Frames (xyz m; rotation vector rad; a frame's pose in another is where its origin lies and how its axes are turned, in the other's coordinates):
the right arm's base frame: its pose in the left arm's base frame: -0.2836 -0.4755 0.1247 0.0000 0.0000 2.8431
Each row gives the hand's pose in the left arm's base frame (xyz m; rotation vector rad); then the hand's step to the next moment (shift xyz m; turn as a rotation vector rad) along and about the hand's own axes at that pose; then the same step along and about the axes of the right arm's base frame.
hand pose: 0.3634 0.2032 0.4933 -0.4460 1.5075 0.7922
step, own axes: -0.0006 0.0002 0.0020 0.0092 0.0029 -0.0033
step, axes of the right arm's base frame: -0.0009 -0.0018 0.0007 0.0055 0.0003 -0.0085
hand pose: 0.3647 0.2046 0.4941 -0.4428 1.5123 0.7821
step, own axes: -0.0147 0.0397 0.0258 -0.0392 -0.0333 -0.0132
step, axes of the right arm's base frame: 0.0198 -0.0387 0.0238 -0.0288 0.0322 0.0308
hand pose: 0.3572 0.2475 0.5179 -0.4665 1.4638 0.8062
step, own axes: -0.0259 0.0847 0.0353 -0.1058 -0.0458 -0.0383
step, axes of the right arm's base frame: 0.0559 -0.0631 0.0446 -0.0376 0.0707 0.0913
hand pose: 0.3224 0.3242 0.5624 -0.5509 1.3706 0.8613
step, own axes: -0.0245 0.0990 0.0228 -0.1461 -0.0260 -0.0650
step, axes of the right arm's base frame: 0.0823 -0.0494 0.0413 -0.0129 0.0964 0.1296
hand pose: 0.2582 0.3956 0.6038 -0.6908 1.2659 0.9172
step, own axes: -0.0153 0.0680 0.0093 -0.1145 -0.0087 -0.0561
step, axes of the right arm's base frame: 0.0643 -0.0201 0.0203 0.0024 0.0781 0.1012
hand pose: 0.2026 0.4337 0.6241 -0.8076 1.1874 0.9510
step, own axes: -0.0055 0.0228 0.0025 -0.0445 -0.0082 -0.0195
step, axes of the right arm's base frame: 0.0227 -0.0038 0.0053 -0.0041 0.0286 0.0399
